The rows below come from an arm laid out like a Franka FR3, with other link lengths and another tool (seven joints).
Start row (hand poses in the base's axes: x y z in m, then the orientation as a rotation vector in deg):
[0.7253 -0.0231 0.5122 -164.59 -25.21 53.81]
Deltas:
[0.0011 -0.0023 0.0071 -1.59 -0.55 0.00]
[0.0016 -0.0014 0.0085 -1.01 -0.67 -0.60]
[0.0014 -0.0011 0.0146 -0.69 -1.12 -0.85]
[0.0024 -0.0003 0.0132 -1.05 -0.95 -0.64]
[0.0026 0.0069 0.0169 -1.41 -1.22 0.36]
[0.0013 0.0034 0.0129 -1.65 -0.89 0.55]
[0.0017 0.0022 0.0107 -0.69 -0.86 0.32]
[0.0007 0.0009 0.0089 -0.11 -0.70 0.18]
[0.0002 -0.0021 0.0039 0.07 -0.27 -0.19]
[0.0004 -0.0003 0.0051 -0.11 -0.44 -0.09]
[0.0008 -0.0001 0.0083 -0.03 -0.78 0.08]
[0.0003 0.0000 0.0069 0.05 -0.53 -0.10]
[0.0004 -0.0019 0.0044 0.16 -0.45 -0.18]
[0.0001 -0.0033 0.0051 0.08 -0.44 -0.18]
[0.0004 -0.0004 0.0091 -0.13 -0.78 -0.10]
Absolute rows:
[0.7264 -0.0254 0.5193 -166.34 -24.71 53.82]
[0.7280 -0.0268 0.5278 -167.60 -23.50 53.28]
[0.7294 -0.0279 0.5424 -168.80 -22.04 51.90]
[0.7318 -0.0282 0.5556 -170.23 -20.75 50.94]
[0.7344 -0.0213 0.5725 171.29 20.74 -49.55]
[0.7357 -0.0179 0.5854 169.82 20.63 -48.02]
[0.7374 -0.0157 0.5961 169.31 20.69 -46.64]
[0.7381 -0.0148 0.6050 169.34 20.85 -45.56]
[0.7383 -0.0169 0.6089 169.56 20.59 -45.18]
[0.7387 -0.0172 0.6140 169.62 20.38 -44.52]
[0.7395 -0.0173 0.6223 169.78 20.43 -43.33]
[0.7398 -0.0173 0.6292 170.01 20.28 -42.54]
[0.7402 -0.0192 0.6336 170.35 20.07 -41.89]
[0.7403 -0.0225 0.6387 170.61 19.82 -41.25]
[0.7407 -0.0229 0.6478 170.72 19.57 -40.07]

